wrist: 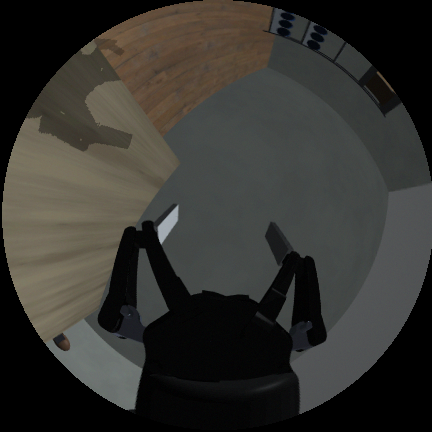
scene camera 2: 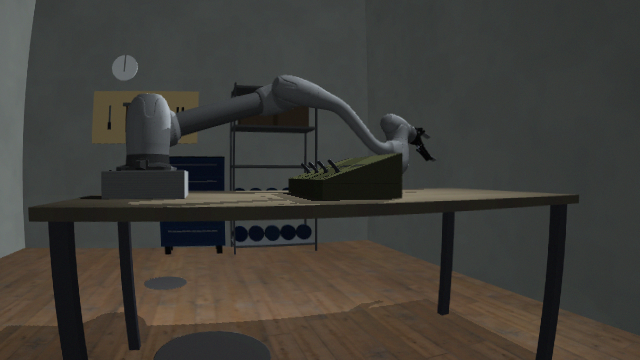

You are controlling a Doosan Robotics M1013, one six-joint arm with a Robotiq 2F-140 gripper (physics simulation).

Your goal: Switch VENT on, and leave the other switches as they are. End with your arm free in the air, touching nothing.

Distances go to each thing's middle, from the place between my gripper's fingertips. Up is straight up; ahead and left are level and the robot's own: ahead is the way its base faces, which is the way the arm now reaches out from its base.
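Where is my gripper, measured from the switch box (scene camera 2: pixel 374 177)? My gripper is 510 mm to the left of the box and 660 mm past it, and it is also 150 mm above it.
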